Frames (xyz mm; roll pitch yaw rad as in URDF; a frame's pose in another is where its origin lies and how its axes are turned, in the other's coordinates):
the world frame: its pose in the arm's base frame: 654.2 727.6 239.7 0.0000 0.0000 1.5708
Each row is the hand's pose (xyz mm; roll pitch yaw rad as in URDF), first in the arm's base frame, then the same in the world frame.
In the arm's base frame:
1: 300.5 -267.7 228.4 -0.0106 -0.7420 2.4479
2: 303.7 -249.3 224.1 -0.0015 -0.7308 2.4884
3: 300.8 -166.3 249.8 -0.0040 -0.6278 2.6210
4: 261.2 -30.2 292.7 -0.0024 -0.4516 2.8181
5: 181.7 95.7 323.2 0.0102 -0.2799 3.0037
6: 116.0 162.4 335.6 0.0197 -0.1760 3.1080
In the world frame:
1: -995.3 353.7 -11.3 -0.0106 -0.7420 0.8771
2: -976.9 350.5 -15.6 -0.0015 -0.7308 0.9176
3: -893.9 353.4 10.1 -0.0040 -0.6278 1.0502
4: -757.8 393.0 53.0 -0.0024 -0.4516 1.2473
5: -631.9 472.5 83.5 0.0102 -0.2799 1.4329
6: -565.2 538.2 95.9 0.0197 -0.1760 1.5372

